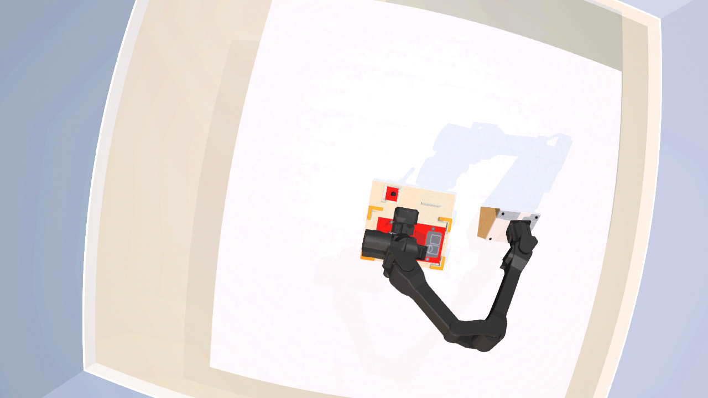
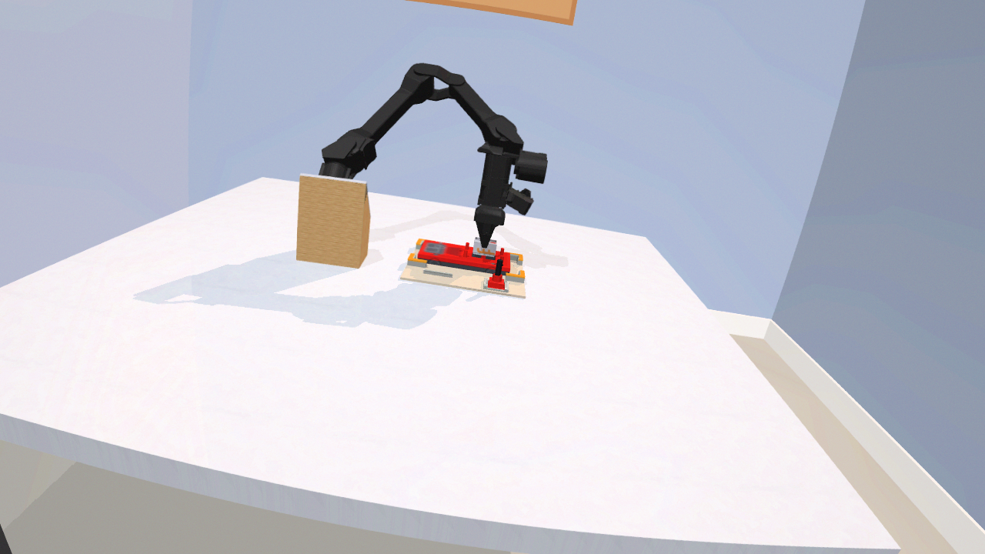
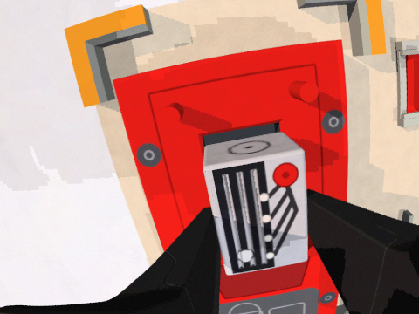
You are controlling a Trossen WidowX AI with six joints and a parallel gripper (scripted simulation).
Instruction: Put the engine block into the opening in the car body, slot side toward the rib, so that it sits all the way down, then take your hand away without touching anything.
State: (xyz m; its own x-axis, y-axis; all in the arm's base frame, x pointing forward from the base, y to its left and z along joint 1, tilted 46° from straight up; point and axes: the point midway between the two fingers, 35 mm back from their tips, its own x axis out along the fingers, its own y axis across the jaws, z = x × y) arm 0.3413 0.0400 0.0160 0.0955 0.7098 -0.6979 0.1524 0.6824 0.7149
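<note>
The tan board lies 3 cm behind my gripper tip, 2 cm to the right of it and 4 cm below it. Also, from my gripper tip: grey engine block (1 cm below).
</note>
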